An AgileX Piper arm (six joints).
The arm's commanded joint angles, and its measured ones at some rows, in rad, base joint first. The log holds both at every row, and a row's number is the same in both.
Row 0, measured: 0.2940, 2.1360, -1.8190, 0.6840, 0.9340, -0.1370
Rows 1 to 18, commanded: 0.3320, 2.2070, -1.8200, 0.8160, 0.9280, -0.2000; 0.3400, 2.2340, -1.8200, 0.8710, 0.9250, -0.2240; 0.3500, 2.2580, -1.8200, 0.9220, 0.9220, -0.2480; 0.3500, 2.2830, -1.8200, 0.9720, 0.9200, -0.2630; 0.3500, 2.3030, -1.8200, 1.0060, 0.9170, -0.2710; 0.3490, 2.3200, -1.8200, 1.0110, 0.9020, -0.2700; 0.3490, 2.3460, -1.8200, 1.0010, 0.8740, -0.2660; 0.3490, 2.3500, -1.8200, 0.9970, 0.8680, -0.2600; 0.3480, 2.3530, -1.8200, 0.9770, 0.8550, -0.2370; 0.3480, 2.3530, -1.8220, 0.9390, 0.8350, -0.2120; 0.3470, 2.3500, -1.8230, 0.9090, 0.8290, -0.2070; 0.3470, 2.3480, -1.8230, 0.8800, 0.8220, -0.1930; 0.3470, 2.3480, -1.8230, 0.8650, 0.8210, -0.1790; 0.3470, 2.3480, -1.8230, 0.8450, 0.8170, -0.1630; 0.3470, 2.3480, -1.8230, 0.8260, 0.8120, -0.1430; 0.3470, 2.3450, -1.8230, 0.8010, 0.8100, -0.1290; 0.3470, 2.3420, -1.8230, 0.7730, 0.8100, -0.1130; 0.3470, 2.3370, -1.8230, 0.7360, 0.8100, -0.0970
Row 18, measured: 0.3480, 2.3490, -1.8190, 0.7810, 0.8120, -0.1220
